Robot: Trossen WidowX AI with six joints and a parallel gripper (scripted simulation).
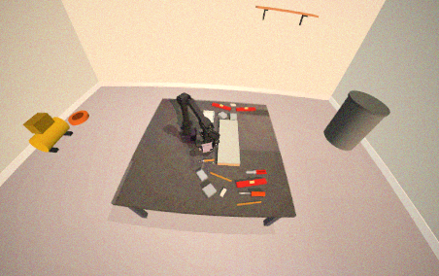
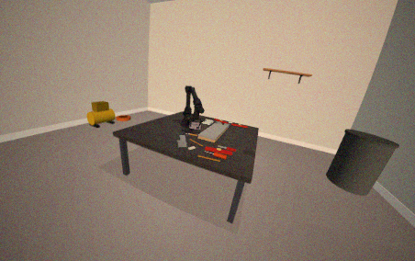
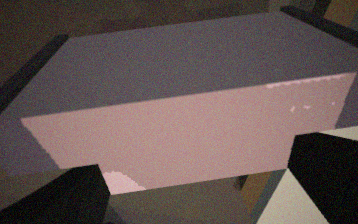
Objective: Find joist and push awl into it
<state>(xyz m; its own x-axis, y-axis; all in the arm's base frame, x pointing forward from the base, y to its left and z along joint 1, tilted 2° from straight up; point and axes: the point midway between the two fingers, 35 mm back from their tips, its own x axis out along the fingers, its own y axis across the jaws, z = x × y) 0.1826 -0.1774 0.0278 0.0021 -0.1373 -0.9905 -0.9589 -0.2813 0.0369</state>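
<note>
The stud finder lies 1 cm to the left of my gripper tip and 1 cm ahead of it. The rest, counted from my gripper tip: white tray (50 cm to the left, 6 cm below); awl (7 cm below, 6 cm to the right, 2 cm behind).
</note>
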